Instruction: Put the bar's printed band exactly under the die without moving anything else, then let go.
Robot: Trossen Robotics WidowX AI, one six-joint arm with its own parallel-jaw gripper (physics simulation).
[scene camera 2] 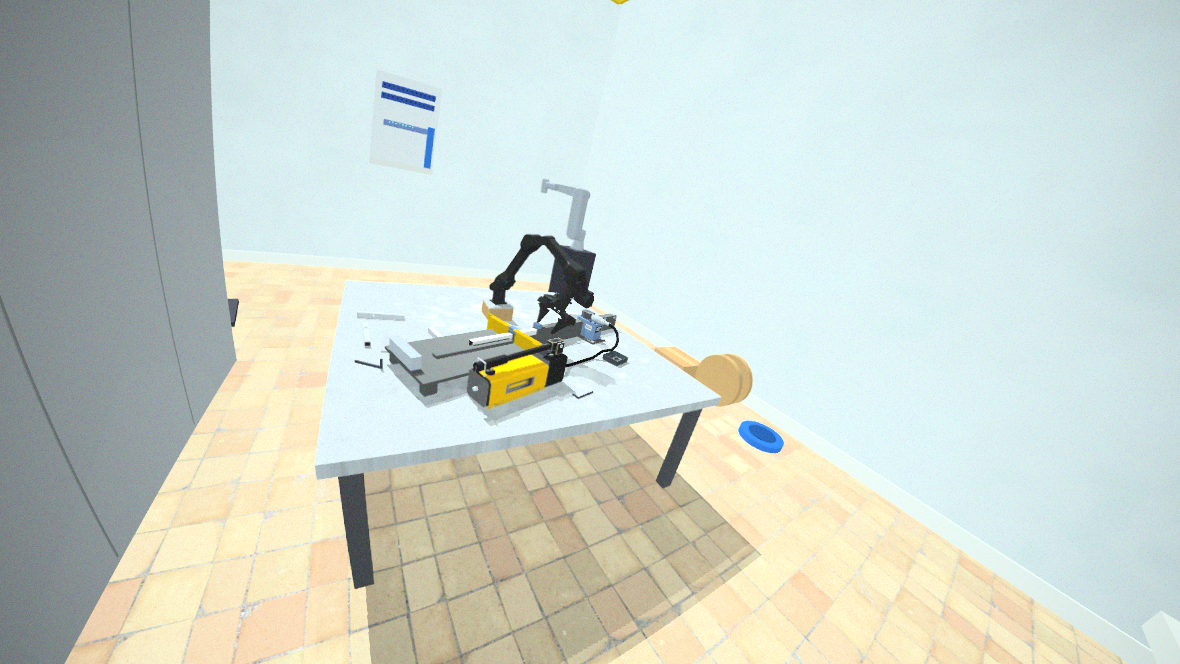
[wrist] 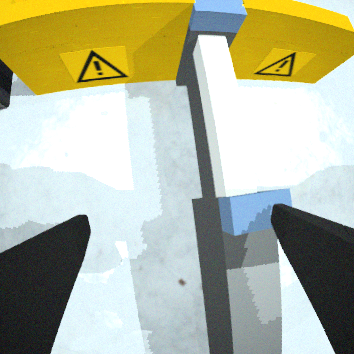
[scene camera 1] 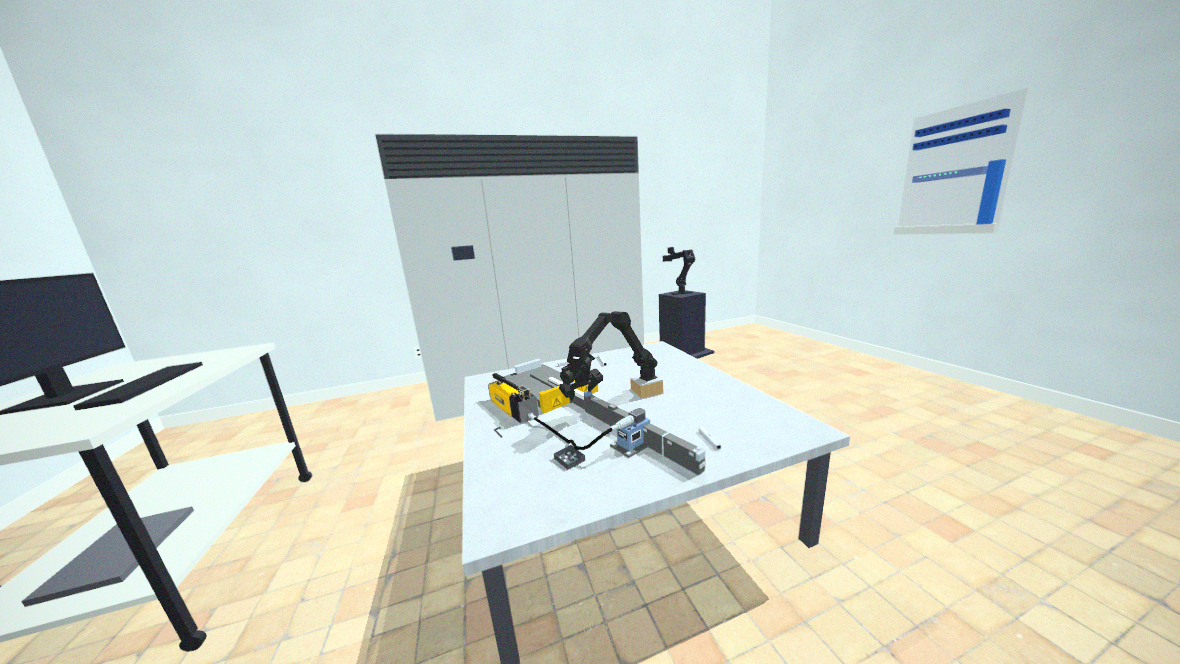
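Pixels of known places: gripper, fingertip midpoint: (scene camera 2: 544, 328) (wrist: 180, 219) (scene camera 1: 580, 395); arm's base at its link origin: (scene camera 2: 498, 302) (scene camera 1: 648, 377).
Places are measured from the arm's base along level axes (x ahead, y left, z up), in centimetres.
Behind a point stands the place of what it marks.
A white bar (scene camera 2: 490, 339) @(x 37.3, y -23.8, z -0.2 cm) (wrist: 217, 125) @(x 34.5, y -5.5, z 0.2 cm) lies lengthwise through the yellow guard. In the wrist view it runs between a blue guide (wrist: 219, 16) @(x 34.6, y -12.3, z 2.0 cm) at the guard and a nearer blue guide (wrist: 252, 212) @(x 33.5, y -0.4, z 2.5 cm) on the grey rail (wrist: 255, 300) @(x 32.2, y 5.0, z 0.7 cm) (scene camera 1: 680, 450) @(x 27.6, y 49.8, z -1.2 cm). My gripper (scene camera 1: 578, 391) @(x 36.9, y -0.1, z 2.0 cm) (scene camera 2: 552, 322) @(x 36.9, y -0.1, z 2.0 cm) (wrist: 180, 219) @(x 36.9, y -0.1, z 2.0 cm) is wide open and empty, low beside the guard; the right fingertip overlaps the nearer guide in the wrist view. A blue-grey unit (scene camera 1: 631, 436) @(x 35.7, y 34.4, z -0.8 cm) (scene camera 2: 590, 327) @(x 35.4, y 28.2, z -0.5 cm) stands farther along the rail. The bar's printed band and the die cannot be made out.
The yellow guard (scene camera 1: 554, 399) @(x 44.2, y -11.6, z -2.1 cm) (wrist: 95, 65) @(x 43.3, y -11.7, z -3.5 cm) has warning signs. A yellow motor housing (scene camera 1: 501, 397) @(x 64.1, y -25.3, z -0.3 cm) (scene camera 2: 521, 382) @(x 64.5, y -28.0, z -1.5 cm) stands beside the grey bed (scene camera 2: 449, 346) @(x 36.0, y -38.2, z -1.8 cm). A black cable leads to a small dark box (scene camera 1: 569, 456) @(x 55.2, y 24.0, z -6.7 cm) (scene camera 2: 614, 358) @(x 54.6, y 26.5, z -6.8 cm). A hex key (scene camera 2: 369, 363) @(x 32.8, y -62.0, z -6.2 cm) and a grey block (scene camera 2: 404, 352) @(x 43.7, y -55.0, z 1.9 cm) are nearby.
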